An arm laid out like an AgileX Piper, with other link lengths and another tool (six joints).
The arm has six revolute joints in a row. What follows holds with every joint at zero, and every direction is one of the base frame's.
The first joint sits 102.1 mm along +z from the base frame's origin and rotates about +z.
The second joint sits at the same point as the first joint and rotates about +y.
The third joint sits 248.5 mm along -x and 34 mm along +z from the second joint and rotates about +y.
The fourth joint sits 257.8 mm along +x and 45.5 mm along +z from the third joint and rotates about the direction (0.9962, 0, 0.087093).
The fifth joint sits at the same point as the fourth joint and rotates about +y.
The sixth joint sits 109.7 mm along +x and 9.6 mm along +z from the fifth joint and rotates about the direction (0.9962, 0, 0.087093).
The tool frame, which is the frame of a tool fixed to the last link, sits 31.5 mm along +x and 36 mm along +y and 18.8 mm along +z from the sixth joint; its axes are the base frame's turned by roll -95.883, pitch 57.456 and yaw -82.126 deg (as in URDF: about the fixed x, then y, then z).
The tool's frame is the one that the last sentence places.
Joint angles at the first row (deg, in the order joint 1, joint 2, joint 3, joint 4, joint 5, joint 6):
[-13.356, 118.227, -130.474, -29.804, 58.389, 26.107]
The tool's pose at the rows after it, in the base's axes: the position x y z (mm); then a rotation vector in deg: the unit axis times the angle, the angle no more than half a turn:
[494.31 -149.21 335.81 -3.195 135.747 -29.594]
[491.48 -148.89 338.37 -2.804 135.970 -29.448]
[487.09 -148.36 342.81 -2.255 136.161 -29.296]
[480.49 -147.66 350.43 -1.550 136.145 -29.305]
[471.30 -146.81 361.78 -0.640 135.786 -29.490]
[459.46 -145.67 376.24 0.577 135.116 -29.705]
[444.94 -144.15 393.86 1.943 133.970 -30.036]
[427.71 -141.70 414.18 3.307 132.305 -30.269]
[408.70 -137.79 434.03 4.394 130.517 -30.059]
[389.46 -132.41 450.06 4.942 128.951 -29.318]
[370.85 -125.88 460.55 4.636 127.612 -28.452]
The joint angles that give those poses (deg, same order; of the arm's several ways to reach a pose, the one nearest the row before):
[-13.356, 117.951, -130.474, -29.754, 58.748, 26.091]
[-13.356, 117.482, -130.452, -29.620, 59.451, 26.050]
[-13.355, 116.720, -130.399, -29.470, 60.401, 26.005]
[-13.356, 115.533, -130.329, -29.417, 61.565, 25.959]
[-13.370, 113.864, -130.252, -29.479, 62.888, 25.954]
[-13.390, 111.757, -130.174, -29.599, 64.405, 26.076]
[-13.419, 109.215, -130.093, -29.813, 65.915, 26.268]
[-13.454, 106.243, -129.987, -29.930, 67.322, 26.458]
[-13.490, 102.878, -129.433, -29.671, 68.508, 26.558]
[-13.529, 99.084, -127.737, -28.966, 69.132, 26.603]
[-13.563, 94.609, -124.077, -28.078, 68.576, 26.597]

